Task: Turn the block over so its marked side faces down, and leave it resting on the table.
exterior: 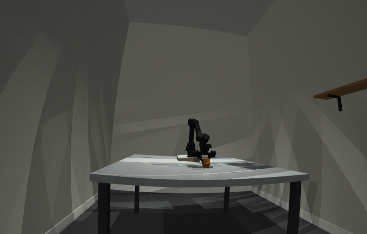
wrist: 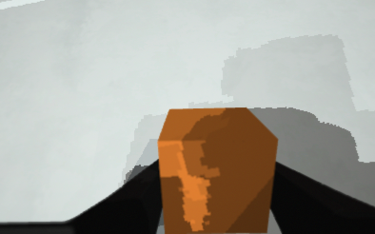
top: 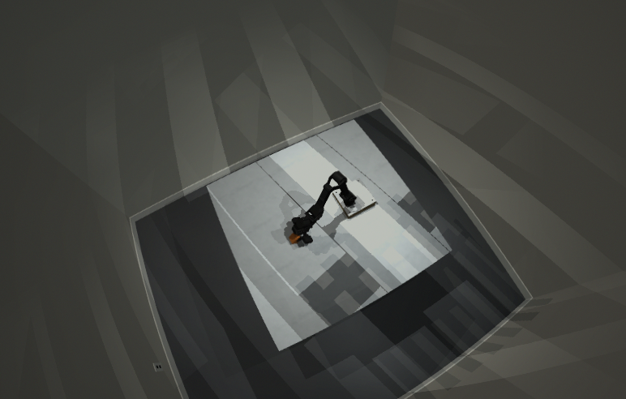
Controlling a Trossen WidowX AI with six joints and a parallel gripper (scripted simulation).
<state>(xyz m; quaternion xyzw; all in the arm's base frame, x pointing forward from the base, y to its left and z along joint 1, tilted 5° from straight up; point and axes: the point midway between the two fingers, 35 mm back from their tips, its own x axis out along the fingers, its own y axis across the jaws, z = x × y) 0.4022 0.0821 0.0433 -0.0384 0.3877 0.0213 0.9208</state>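
My gripper tip is 1 cm past the orange block and 1 cm above it.
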